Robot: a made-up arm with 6 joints.
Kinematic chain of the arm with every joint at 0, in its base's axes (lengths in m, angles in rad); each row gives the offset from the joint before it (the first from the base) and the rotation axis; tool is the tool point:
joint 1: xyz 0 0 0.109 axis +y
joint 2: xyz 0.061 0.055 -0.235 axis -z
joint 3: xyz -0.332 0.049 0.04 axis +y
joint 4: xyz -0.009 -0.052 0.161 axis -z
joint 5: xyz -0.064 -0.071 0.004 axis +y
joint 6: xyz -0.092 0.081 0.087 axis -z
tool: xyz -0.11 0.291 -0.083
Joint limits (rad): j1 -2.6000..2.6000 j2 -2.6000..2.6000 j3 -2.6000..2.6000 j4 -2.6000..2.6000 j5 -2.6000..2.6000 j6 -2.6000..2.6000
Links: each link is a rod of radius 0.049 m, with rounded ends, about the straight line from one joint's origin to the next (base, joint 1, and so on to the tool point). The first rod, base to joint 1, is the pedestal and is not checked.
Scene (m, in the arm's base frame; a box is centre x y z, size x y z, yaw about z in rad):
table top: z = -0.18
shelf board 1: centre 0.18 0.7 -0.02 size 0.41 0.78 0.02 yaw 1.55
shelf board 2: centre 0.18 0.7 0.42 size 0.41 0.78 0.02 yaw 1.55
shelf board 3: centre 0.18 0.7 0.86 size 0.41 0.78 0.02 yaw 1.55
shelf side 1: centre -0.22 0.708 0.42 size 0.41 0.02 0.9 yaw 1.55
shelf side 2: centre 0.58 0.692 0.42 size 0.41 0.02 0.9 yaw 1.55
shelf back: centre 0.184 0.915 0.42 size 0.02 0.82 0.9 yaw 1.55
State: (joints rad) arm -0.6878 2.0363 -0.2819 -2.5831 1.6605 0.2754
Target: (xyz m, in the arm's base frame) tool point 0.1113 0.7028 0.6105
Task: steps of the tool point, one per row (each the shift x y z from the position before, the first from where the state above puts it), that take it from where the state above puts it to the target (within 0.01 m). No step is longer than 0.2 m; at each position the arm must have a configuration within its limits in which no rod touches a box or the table.
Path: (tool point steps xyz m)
1: -0.0015 -0.0645 0.0600
2: 0.0004 -0.0722 0.0287
3: -0.0007 -0.0699 -0.0027
4: -0.0023 -0.0589 -0.0313
5: -0.0024 -0.0426 -0.0547
6: -0.0010 -0.0183 0.1252
7: 0.0229 -0.0141 0.1225
8: 0.0393 -0.0120 0.1099
9: 0.0454 -0.0119 0.0913
10: -0.0072 0.1483 0.0402
11: -0.0016 0.1370 -0.0041
12: 0.0169 0.1077 -0.0361

